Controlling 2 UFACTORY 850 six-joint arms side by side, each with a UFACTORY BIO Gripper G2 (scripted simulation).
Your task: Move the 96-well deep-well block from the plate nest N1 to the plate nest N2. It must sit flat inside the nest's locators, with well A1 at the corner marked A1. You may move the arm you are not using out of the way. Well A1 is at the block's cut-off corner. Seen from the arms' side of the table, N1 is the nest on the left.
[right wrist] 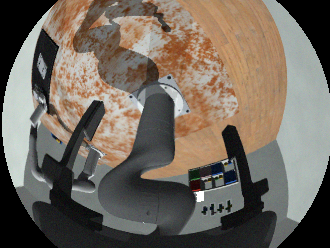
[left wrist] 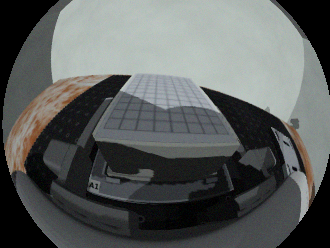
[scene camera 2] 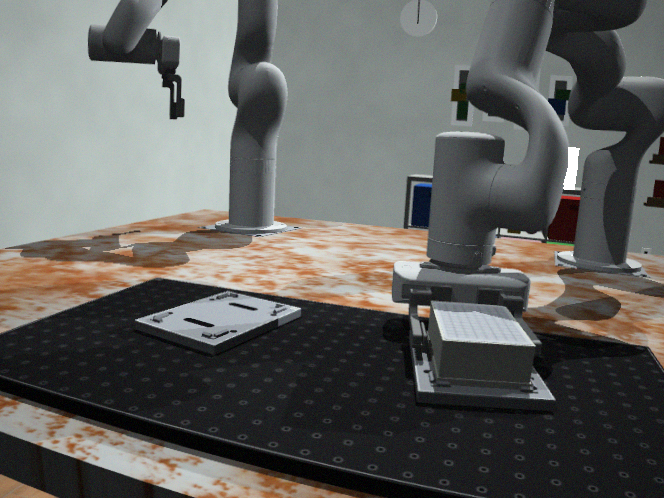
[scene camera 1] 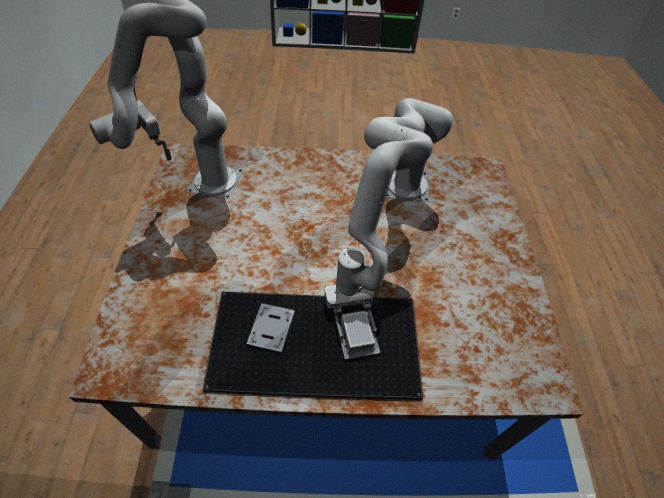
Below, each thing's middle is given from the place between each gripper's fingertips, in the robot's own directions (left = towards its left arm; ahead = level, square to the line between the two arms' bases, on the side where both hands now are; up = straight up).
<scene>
Right now my left hand is 1 cm short of the white deep-well block (scene camera 1: pixel 357 331). The rest, counted from my left hand: nest N2 (scene camera 2: pixel 218 312): 2 cm behind, 29 cm to the right, 2 cm below; nest N1 (scene camera 2: pixel 423 360): 1 cm ahead, 2 cm below.
Right now the nest N2 is 63 cm ahead of my right hand, 46 cm to the left of it and 28 cm below it. Also, from my right hand: white deep-well block: 76 cm to the left, 66 cm ahead, 25 cm below; then nest N1: 76 cm to the left, 66 cm ahead, 28 cm below.
</scene>
